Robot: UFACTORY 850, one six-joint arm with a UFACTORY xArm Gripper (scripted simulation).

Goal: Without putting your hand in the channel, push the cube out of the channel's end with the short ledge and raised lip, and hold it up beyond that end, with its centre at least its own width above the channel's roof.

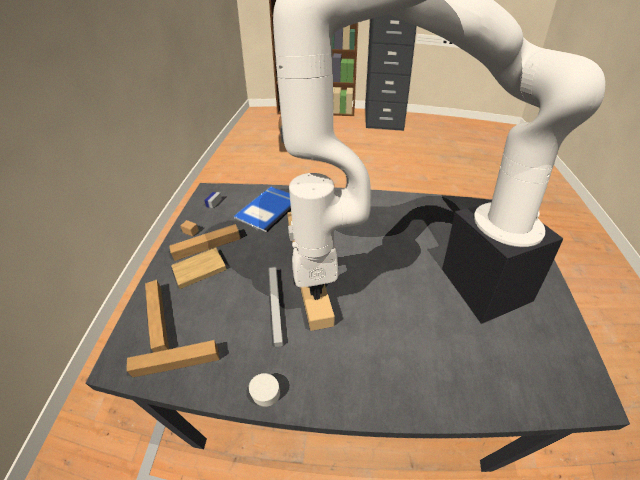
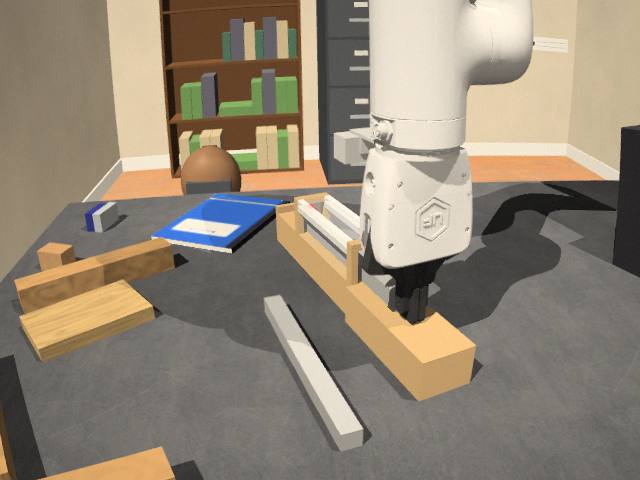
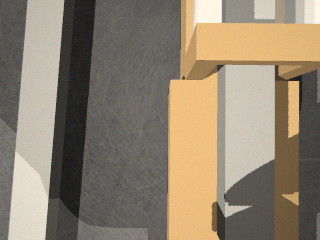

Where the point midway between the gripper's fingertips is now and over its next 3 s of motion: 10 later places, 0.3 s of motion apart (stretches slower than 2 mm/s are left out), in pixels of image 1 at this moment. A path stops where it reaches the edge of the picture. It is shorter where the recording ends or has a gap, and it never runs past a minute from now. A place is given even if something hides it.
My gripper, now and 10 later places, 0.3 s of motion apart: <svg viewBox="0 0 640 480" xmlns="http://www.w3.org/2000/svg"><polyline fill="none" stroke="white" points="316,295 315,292 314,290 314,288 313,283 313,275 313,270 313,270 309,262 301,238 298,215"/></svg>
